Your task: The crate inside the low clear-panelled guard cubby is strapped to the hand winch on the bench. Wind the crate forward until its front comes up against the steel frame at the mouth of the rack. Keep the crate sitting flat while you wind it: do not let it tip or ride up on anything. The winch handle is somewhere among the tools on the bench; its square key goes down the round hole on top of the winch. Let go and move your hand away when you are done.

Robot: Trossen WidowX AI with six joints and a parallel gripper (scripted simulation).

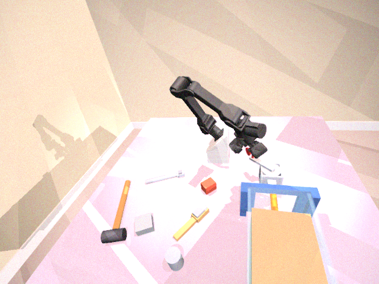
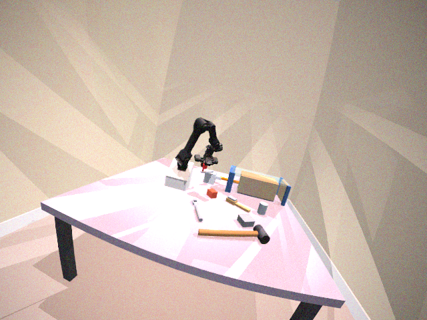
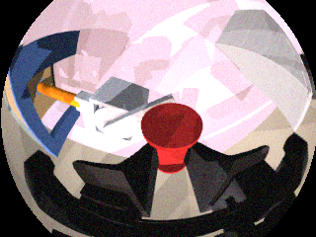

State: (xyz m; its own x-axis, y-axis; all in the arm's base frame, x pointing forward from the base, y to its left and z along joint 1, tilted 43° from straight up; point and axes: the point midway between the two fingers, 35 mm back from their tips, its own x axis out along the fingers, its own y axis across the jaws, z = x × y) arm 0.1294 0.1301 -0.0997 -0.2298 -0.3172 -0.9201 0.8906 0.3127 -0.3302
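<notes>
The crank handle lies 30 mm below my gripper tip, 30 mm ahead of it and 20 mm to the left of it. The rest, counted from my gripper tip: grey winch 100 mm below, 60 mm to the left, 60 mm ahead; frame 230 mm ahead, 60 mm to the left, 30 mm below; red knob 10 mm to the right, 10 mm ahead.
</notes>
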